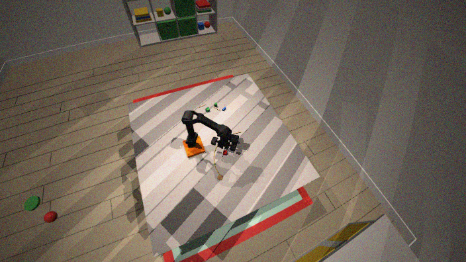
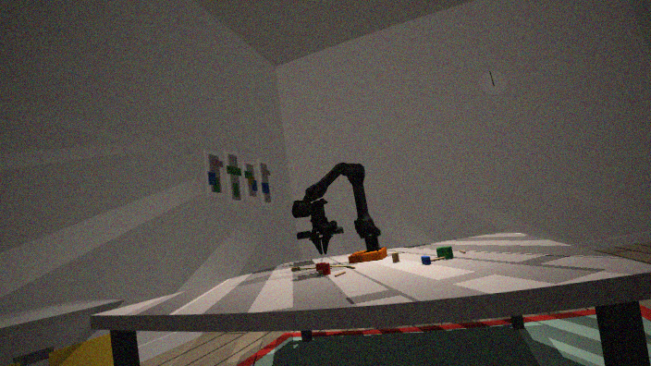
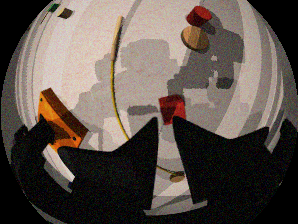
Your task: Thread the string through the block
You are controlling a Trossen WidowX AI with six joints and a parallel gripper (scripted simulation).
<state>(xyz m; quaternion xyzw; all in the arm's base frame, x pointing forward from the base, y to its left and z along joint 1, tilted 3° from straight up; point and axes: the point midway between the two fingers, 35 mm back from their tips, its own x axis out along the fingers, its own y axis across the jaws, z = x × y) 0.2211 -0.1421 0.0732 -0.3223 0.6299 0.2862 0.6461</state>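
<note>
My gripper tip is now 50 mm above the red wooden block, 20 mm to the left of it and 10 mm short of it. From my gripper tip the other things lie so: wooden disc (100 mm ahead, 60 mm below, 40 mm to the left); then round wooden button (190 mm to the right, 100 mm behind, 60 mm below); then loose stick (160 mm ahead, 130 mm to the left, 60 mm below).
</note>
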